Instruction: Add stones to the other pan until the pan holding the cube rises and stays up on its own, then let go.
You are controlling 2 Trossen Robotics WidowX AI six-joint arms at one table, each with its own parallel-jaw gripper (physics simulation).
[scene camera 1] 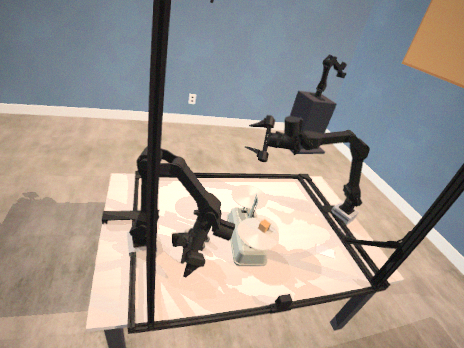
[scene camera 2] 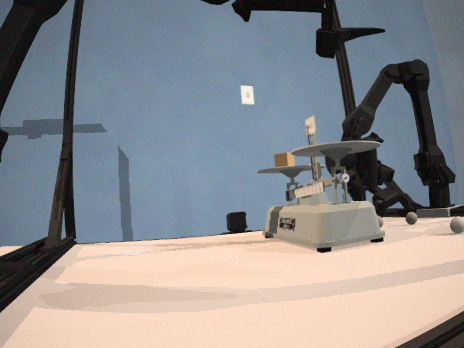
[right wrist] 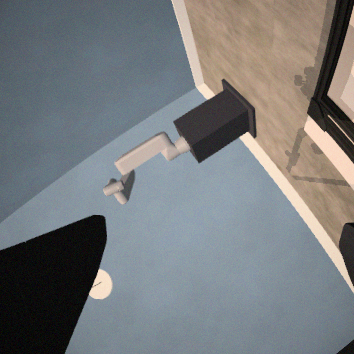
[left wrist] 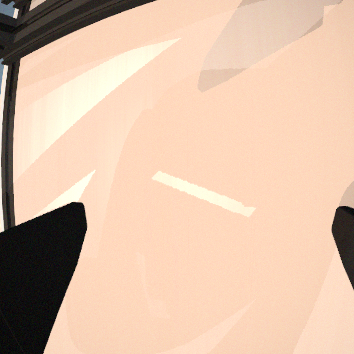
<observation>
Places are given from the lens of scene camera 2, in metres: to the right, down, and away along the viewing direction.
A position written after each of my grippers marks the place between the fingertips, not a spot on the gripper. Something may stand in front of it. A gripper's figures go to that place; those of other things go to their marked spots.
my left gripper point(scene camera 2: 368, 214): 0.37, 0.11, 0.82
balance scale point(scene camera 2: 315, 222): 0.12, 0.07, 0.47
</observation>
